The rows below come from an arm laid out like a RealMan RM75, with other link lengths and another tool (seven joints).
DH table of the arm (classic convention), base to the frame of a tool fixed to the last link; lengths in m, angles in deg. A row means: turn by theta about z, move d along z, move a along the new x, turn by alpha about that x. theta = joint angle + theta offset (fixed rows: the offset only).
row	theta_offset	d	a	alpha
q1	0	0.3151	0	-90
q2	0	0	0	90
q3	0	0.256	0	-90
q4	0	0	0	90
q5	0	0.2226	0	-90
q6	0	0	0	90
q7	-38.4	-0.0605	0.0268	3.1
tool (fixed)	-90	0.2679	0	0
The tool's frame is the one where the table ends.
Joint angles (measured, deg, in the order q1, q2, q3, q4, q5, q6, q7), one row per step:
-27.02, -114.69, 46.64, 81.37, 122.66, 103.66, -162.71
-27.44, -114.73, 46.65, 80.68, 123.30, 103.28, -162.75
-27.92, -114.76, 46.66, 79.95, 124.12, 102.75, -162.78
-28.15, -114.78, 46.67, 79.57, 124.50, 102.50, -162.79
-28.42, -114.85, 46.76, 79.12, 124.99, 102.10, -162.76
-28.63, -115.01, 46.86, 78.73, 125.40, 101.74, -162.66
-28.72, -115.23, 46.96, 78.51, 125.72, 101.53, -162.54
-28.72, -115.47, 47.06, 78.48, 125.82, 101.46, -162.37
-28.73, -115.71, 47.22, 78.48, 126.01, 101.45, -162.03
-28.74, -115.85, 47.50, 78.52, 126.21, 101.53, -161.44
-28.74, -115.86, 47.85, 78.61, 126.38, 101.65, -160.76
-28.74, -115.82, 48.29, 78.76, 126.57, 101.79, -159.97
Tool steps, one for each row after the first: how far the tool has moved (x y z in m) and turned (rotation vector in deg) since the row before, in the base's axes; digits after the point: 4 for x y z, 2 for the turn. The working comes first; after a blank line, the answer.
Tool pose at each row, in the base's axes (x y z in m, rotation vector in deg; the steps are taken from these numbers as rounded here):
-0.2287, 0.3802, 0.1427, -34.38, 169.84, 28.12
-0.2300, 0.3822, 0.1410, -35.05, 169.96, 28.11
-0.2316, 0.3849, 0.1394, -35.79, 170.17, 28.35
-0.2324, 0.3861, 0.1385, -36.16, 170.26, 28.40
-0.2333, 0.3877, 0.1370, -36.52, 170.41, 28.52
-0.2338, 0.3889, 0.1350, -36.74, 170.52, 28.51
-0.2342, 0.3892, 0.1328, -36.87, 170.63, 28.37
-0.2338, 0.3890, 0.1309, -36.69, 170.68, 28.14
-0.2334, 0.3886, 0.1288, -36.24, 170.96, 27.84
-0.2329, 0.3882, 0.1269, -35.31, 171.57, 27.49
-0.2324, 0.3878, 0.1258, -34.12, 172.34, 27.19
-0.2319, 0.3874, 0.1249, -32.64, 173.30, 26.91

-0.0013, 0.0020, -0.0017, -0.08, 0.16, 0.44
-0.0016, 0.0027, -0.0016, 0.04, 0.33, 0.50
-0.0008, 0.0012, -0.0009, -0.02, 0.13, 0.25
-0.0009, 0.0016, -0.0015, 0.00, 0.21, 0.25
-0.0005, 0.0012, -0.0020, -0.05, 0.12, 0.15
-0.0004, 0.0003, -0.0022, -0.12, 0.07, 0.08
0.0004, -0.0002, -0.0019, -0.14, -0.04, -0.13
0.0004, -0.0004, -0.0021, -0.23, 0.13, -0.30
0.0005, -0.0004, -0.0019, -0.33, 0.39, -0.61
0.0005, -0.0004, -0.0011, -0.34, 0.54, -0.77
0.0005, -0.0004, -0.0009, -0.37, 0.71, -0.95

